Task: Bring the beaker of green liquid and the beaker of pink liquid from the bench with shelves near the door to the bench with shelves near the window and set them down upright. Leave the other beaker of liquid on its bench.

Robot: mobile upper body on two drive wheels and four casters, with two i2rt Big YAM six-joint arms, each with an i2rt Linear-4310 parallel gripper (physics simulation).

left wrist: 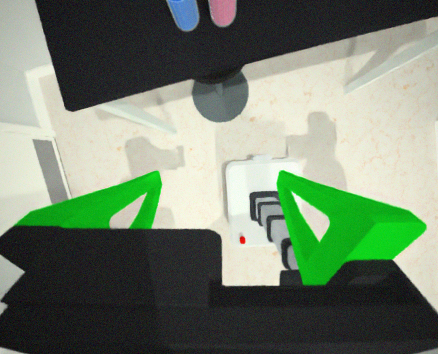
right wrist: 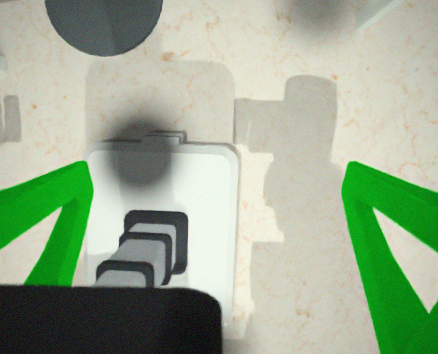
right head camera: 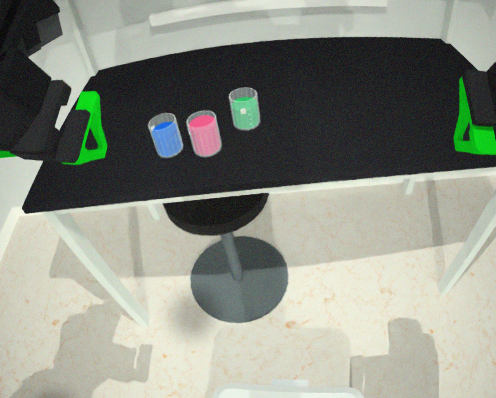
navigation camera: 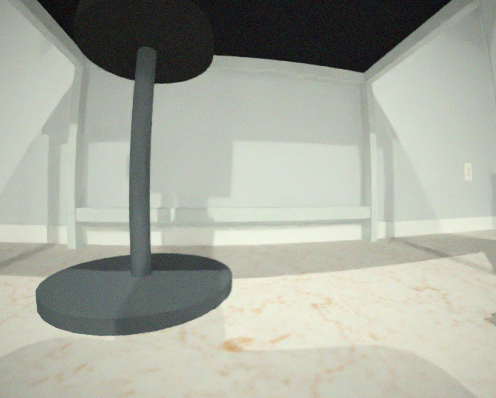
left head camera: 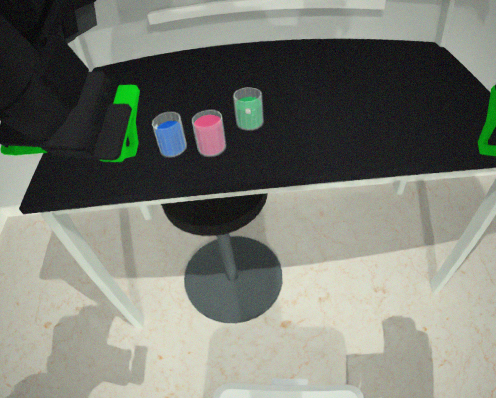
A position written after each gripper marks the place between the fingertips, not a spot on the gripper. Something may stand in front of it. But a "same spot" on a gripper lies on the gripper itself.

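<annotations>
The left gripper appears in the left wrist view [219, 177], while in the right wrist view it is out of frame. Both the right head camera view and the left head camera view show the gripper, and on it [right head camera: 70, 149] and [left head camera: 111, 145] are the same spot. In the navigation camera view the gripper is out of frame.
</annotations>
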